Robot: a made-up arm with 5 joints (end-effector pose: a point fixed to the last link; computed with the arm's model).
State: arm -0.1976 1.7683 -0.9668 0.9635 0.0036
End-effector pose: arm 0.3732 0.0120 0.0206 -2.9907 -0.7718 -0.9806
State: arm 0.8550 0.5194 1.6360 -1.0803 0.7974
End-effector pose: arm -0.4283 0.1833 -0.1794 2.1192 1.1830 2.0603
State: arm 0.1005 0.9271 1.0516 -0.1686 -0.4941
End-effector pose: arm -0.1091 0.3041 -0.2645 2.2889 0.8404 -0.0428
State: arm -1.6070 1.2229 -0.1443 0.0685 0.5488
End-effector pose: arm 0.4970 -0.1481 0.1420 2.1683 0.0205 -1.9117
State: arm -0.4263 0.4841 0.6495 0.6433 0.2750
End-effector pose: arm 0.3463 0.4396 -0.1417 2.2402 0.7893 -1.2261
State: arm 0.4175 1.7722 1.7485 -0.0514 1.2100
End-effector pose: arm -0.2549 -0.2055 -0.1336 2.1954 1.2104 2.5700
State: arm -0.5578 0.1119 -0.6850 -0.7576 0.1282
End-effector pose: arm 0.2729 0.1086 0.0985 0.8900 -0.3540 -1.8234
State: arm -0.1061 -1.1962 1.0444 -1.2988 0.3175
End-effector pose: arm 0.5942 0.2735 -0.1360 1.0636 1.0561 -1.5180
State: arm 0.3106 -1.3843 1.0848 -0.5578 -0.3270
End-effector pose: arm 0.4514 0.3485 -0.3286 1.6632 0.8124 -2.1658
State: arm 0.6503 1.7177 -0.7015 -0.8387 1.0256
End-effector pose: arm 0.1243 0.0031 -0.0521 -0.4770 -0.3953 0.8801
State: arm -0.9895 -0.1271 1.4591 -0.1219 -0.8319
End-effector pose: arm 0.7534 0.3095 0.3937 -1.8080 0.8171 -0.2249
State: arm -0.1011 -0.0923 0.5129 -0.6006 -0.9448
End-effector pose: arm 0.2977 0.3769 -0.1847 2.2504 0.5181 -1.2606
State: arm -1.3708 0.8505 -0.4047 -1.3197 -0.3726
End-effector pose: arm 0.3979 -0.1063 0.2057 1.5327 -0.1603 -1.6232
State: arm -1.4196 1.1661 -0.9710 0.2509 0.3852
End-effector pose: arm 0.3084 -0.1846 0.1642 2.5088 -0.1946 -2.6128
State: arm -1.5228 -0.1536 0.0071 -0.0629 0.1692
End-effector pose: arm 0.6005 -0.0779 0.2898 1.5358 0.9644 -2.8064
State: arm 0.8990 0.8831 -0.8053 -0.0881 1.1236
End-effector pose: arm -0.0053 -0.0612 -0.0492 -0.1770 -0.5895 0.1855
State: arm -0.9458 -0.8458 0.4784 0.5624 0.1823
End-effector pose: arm 0.7939 0.0744 0.1857 1.0664 1.0184 2.5019
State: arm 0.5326 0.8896 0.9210 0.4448 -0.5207
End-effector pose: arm -0.3134 0.1581 -0.2827 2.0814 0.9543 -0.5604
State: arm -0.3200 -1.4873 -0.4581 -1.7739 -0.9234
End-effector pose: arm 0.3808 0.1461 0.0643 0.4083 0.2793 -2.8822
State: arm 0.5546 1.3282 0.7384 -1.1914 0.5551
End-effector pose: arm -0.1407 0.0259 -0.2446 0.4678 0.8803 1.0475
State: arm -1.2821 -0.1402 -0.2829 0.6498 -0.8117
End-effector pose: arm 0.5649 -0.0330 0.1864 2.9075 0.6851 -3.0649
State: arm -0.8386 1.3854 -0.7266 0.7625 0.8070
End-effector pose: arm 0.4109 -0.0788 0.0528 2.4671 -0.3912 -1.7724
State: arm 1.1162 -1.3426 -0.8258 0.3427 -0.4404
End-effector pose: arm -0.1734 0.0666 -0.1149 -2.5449 -1.4124 2.5622
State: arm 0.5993 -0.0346 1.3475 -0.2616 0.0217
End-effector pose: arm -0.2044 0.4564 -0.2952 1.2451 1.1734 -0.9768
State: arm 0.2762 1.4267 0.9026 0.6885 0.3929
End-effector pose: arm -0.2139 0.0589 -0.3013 1.6169 0.9262 -0.0917
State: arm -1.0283 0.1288 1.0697 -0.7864 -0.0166
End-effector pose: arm 0.6671 0.2669 0.2358 2.5122 0.5922 -0.6338
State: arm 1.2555 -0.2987 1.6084 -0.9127 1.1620
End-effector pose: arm -0.4541 0.1973 -0.3062 -1.1747 1.3885 -1.4059
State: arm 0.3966 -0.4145 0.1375 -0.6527 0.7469
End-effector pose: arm 0.0538 0.2446 -0.2236 0.0150 0.0388 -1.3967
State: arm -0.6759 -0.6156 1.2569 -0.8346 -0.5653
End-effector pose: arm 0.7743 0.2773 0.1887 -2.9919 0.9745 -0.6687
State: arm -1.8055 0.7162 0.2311 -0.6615 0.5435
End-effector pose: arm 0.5351 -0.1529 0.2826 1.7023 0.3863 -1.6795
